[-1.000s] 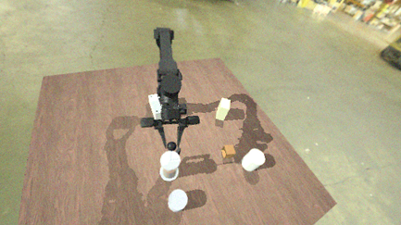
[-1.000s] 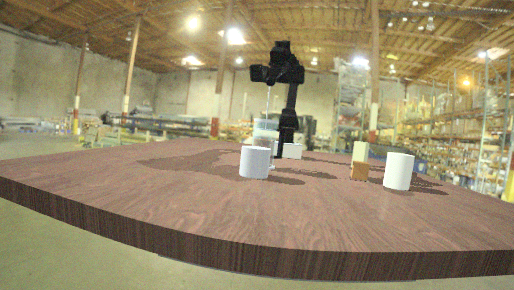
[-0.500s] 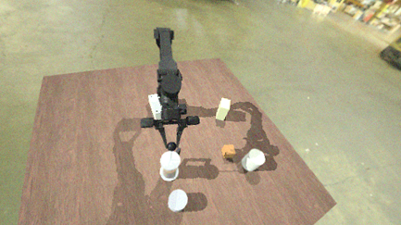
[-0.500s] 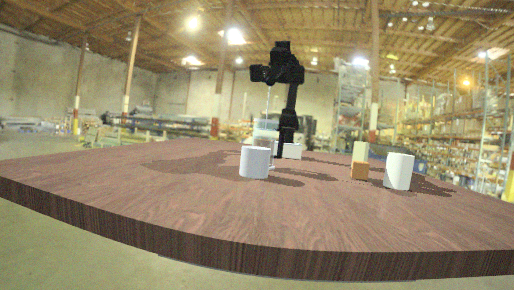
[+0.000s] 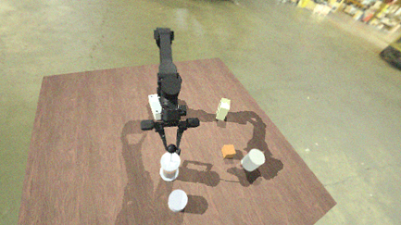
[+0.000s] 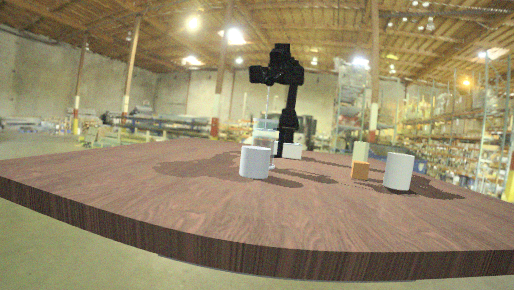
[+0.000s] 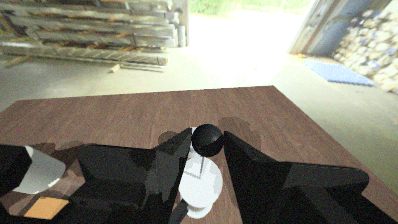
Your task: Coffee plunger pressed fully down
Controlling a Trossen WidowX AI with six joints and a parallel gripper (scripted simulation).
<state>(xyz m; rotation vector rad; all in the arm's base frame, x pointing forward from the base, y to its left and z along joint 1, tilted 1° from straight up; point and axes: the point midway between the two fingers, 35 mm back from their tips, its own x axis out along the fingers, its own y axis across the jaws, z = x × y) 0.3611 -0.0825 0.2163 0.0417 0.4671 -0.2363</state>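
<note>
My gripper tip is 20 mm past the coffee press, 20 mm to the right of it and 130 mm above it. Round my gripper tip: white cylinder: 90 mm ahead, 400 mm to the left, 220 mm below.
</note>
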